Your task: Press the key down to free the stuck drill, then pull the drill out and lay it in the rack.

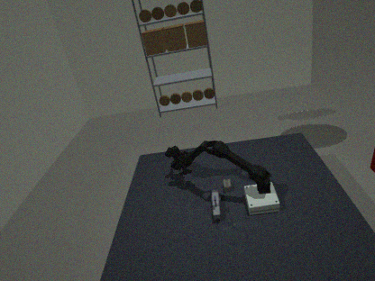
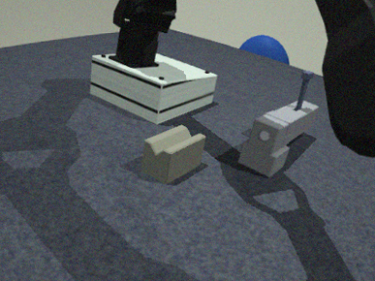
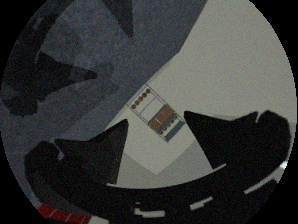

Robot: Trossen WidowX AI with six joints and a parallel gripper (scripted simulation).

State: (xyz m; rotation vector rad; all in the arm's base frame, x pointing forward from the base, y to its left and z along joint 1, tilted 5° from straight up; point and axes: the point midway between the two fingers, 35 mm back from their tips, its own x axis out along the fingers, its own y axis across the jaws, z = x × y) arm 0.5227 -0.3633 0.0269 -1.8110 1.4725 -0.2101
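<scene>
My gripper tip is now 490 mm to the right of the small dark key, 270 mm past it and 20 mm above it. From my gripper tip the other things lie so: yellow drill 430 mm to the left, 260 mm behind, 60 mm below; then light grey holder block 450 mm to the left, 260 mm behind, 70 mm below; then rack 330 mm behind, 280 mm to the left, 90 mm below.
</scene>
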